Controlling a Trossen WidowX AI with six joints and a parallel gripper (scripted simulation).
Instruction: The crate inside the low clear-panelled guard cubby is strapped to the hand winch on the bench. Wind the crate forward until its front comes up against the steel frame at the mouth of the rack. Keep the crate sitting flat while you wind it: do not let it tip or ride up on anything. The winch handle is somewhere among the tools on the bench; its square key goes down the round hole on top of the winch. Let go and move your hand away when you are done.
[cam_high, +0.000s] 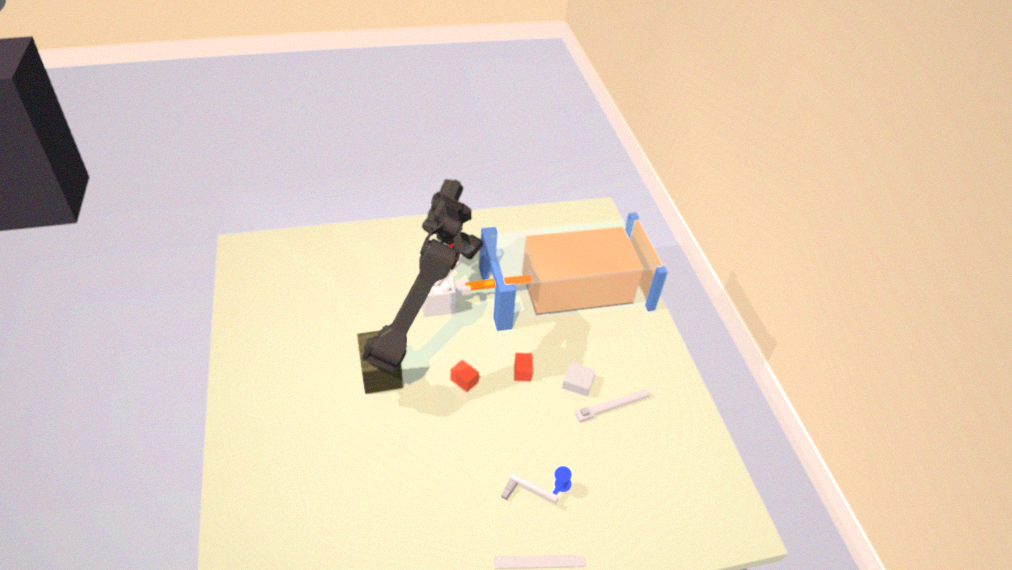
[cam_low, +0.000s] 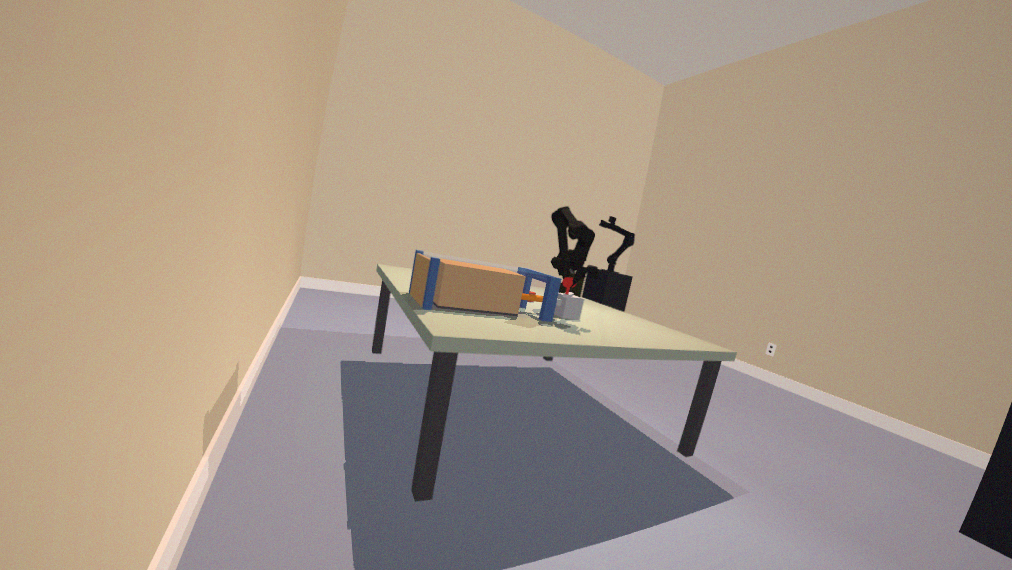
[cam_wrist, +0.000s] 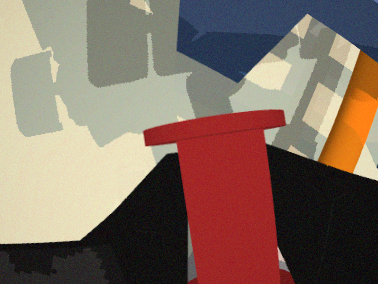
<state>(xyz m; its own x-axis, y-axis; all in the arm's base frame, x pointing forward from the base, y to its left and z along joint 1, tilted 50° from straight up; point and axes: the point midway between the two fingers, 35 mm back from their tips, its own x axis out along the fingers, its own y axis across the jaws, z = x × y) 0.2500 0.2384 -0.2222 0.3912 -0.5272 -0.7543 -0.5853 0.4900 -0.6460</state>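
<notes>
Right now the red-knobbed handle is 40 mm behind my gripper tip, 40 mm to the right of it and 30 mm below it. From my gripper tip the other things lie so: winch 100 mm behind, 90 mm to the right, 100 mm below; then red spool grip 10 mm behind, 10 mm to the right; then blue steel frame 80 mm ahead, 80 mm to the right, 30 mm below.
</notes>
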